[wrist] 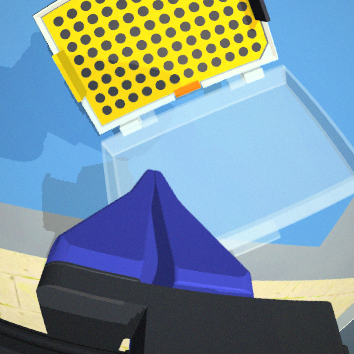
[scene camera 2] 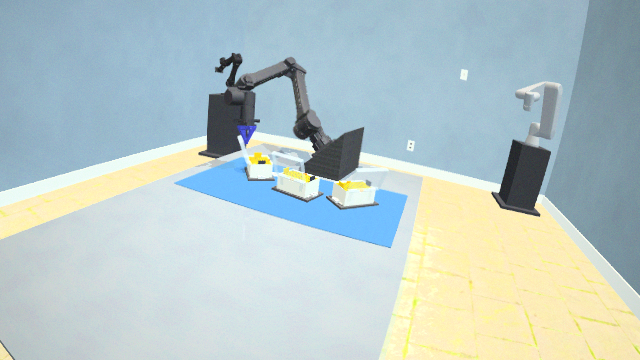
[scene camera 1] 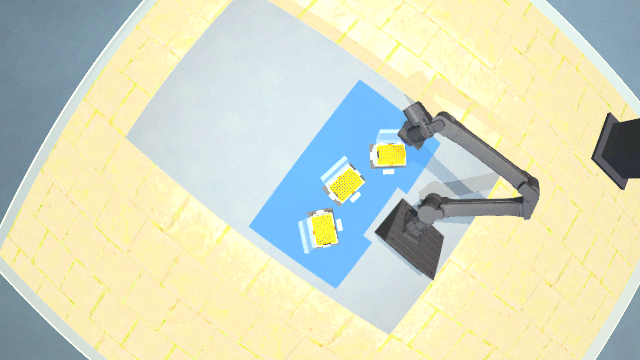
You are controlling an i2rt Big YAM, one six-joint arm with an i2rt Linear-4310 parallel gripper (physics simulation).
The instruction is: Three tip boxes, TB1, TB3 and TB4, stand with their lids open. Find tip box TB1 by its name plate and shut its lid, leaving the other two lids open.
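Pixels of known places: gripper, between the fingertips: (wrist: 150,180) (scene camera 2: 246,144) (scene camera 1: 401,139); arm's base, origin of its link: (scene camera 2: 326,149) (scene camera 1: 411,228).
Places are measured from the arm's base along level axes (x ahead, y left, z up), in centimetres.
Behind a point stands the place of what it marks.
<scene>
Tip box TB1 (scene camera 1: 391,155) @(x 22.1, y -20.4, z -3.7 cm) (scene camera 2: 260,170) (wrist: 155,52) @(x 22.6, y -22.0, z -3.7 cm) holds a yellow rack of tips; its name plate cannot be read in these views. Its clear lid (scene camera 1: 388,135) @(x 28.0, y -25.4, z 0.5 cm) (scene camera 2: 243,148) @(x 31.7, y -23.0, z 2.7 cm) (wrist: 230,150) @(x 27.2, y -25.8, z 0.0 cm) stands open, leaning back from the hinge side. My gripper (scene camera 2: 246,143) @(x 23.0, y -26.9, z 2.2 cm) (wrist: 150,180) @(x 23.0, y -26.9, z 2.2 cm) is shut and empty, pointing down. Its blue tips are close to the upper part of the lid; I cannot tell whether they touch. In scene camera 1 the wrist hides the fingers. The middle box (scene camera 1: 345,184) (scene camera 2: 298,185) @(x 36.2, y 1.3, z -4.9 cm) and the far box (scene camera 1: 325,229) (scene camera 2: 354,195) @(x 33.8, y 20.0, z -5.1 cm) have open lids; I cannot tell which is TB3 or TB4.
The boxes stand in a row on a blue mat (scene camera 1: 295,200) @(x 44.5, y 15.5, z -9.3 cm) (scene camera 2: 350,220) @(x 44.0, y 21.5, z -9.4 cm) on a grey table top (scene camera 1: 215,100) @(x 96.8, y -1.2, z -9.7 cm) (scene camera 2: 200,280) @(x 89.3, y -0.2, z -9.7 cm). My arm's dark wedge base (scene camera 1: 415,245) @(x -3.5, y 5.0, z 4.5 cm) (scene camera 2: 345,152) @(x 6.1, y 9.7, z 1.9 cm) stands beside the mat. Other arms on dark pedestals (scene camera 2: 220,120) (scene camera 2: 520,175) stand further off.
</scene>
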